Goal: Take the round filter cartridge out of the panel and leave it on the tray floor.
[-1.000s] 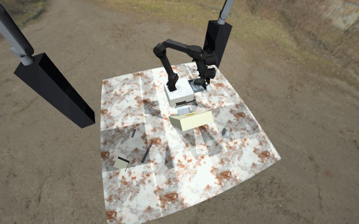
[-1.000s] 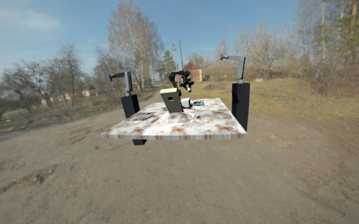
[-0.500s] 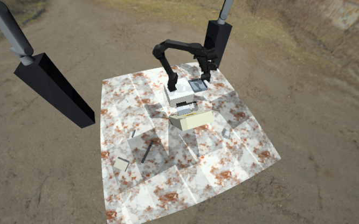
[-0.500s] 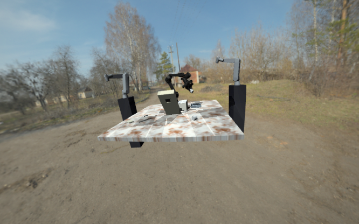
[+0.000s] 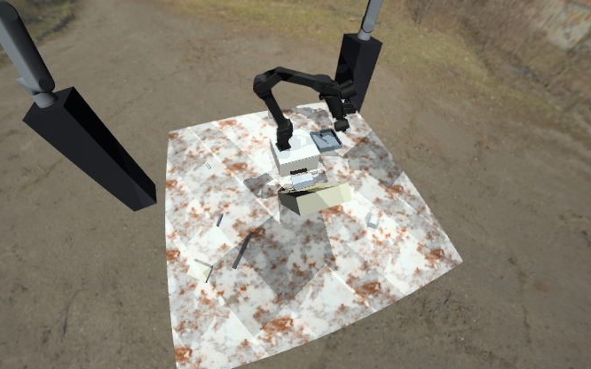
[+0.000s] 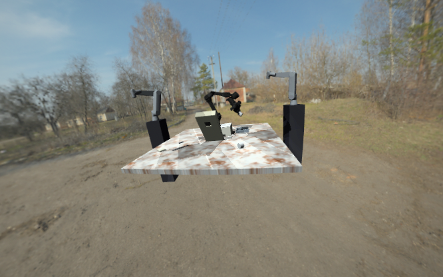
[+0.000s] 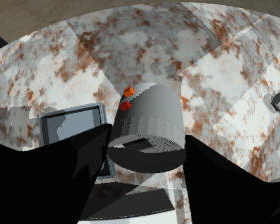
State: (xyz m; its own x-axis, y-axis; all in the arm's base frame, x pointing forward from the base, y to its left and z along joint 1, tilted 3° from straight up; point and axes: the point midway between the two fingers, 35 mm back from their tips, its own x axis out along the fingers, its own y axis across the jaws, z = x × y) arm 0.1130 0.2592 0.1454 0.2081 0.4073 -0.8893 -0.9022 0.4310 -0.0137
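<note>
The blue-grey tray lies 140 mm behind my gripper tip, 20 mm to the left of it and 220 mm below it. The rest, counted from my gripper tip: round filter cartridge right at my gripper tip; then service panel 210 mm ahead, 310 mm to the right, 70 mm below.
</note>
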